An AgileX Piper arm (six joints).
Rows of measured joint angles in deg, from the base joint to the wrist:
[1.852, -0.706, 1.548, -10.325, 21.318, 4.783]
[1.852, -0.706, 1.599, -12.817, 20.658, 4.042]
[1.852, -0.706, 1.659, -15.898, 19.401, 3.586]
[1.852, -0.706, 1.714, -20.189, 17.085, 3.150]
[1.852, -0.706, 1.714, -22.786, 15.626, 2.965]
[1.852, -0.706, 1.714, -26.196, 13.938, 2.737]
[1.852, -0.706, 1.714, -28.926, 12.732, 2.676]
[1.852, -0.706, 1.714, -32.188, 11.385, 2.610]
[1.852, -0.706, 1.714, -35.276, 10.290, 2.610]
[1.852, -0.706, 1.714, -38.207, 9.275, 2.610]
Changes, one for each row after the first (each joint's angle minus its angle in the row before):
[0.000, 0.000, 0.051, -2.492, -0.660, -0.741]
[0.000, 0.000, 0.060, -3.081, -1.257, -0.456]
[0.000, 0.000, 0.055, -4.291, -2.316, -0.436]
[0.000, 0.000, 0.000, -2.597, -1.459, -0.185]
[0.000, 0.000, 0.000, -3.410, -1.688, -0.228]
[0.000, 0.000, 0.000, -2.730, -1.206, -0.061]
[0.000, 0.000, 0.000, -3.262, -1.347, -0.066]
[0.000, 0.000, 0.000, -3.088, -1.095, 0.000]
[0.000, 0.000, 0.000, -2.931, -1.015, 0.000]

